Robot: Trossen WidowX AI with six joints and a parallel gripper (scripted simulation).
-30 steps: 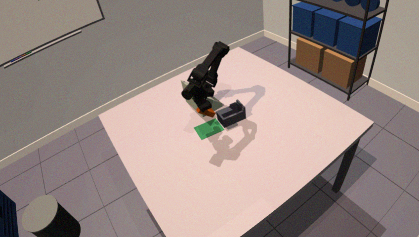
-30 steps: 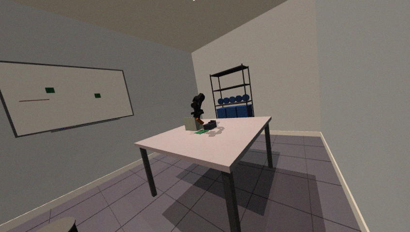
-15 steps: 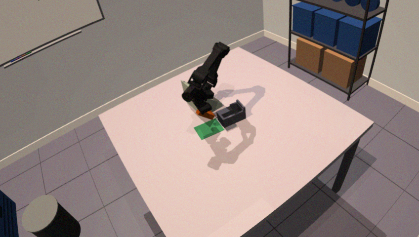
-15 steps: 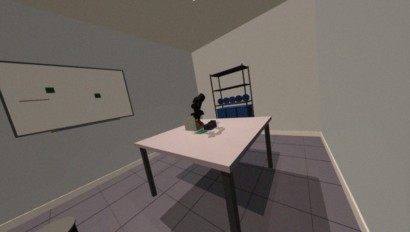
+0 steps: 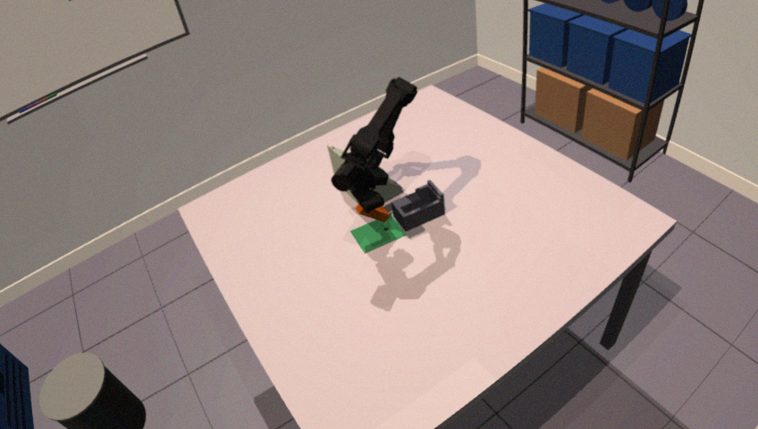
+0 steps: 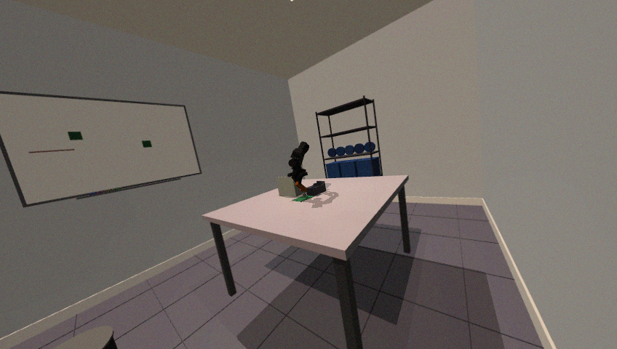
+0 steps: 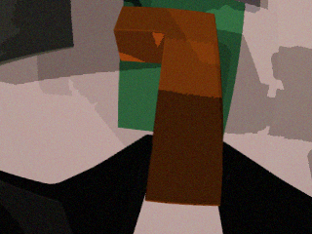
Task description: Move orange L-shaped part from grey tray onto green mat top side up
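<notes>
The green mat is 13 cm below my gripper tip and 2 cm to the left of it. From my gripper tip the other things lie so: orange L-shaped part (3 cm to the left, 3 cm below, 1 cm behind).
</notes>
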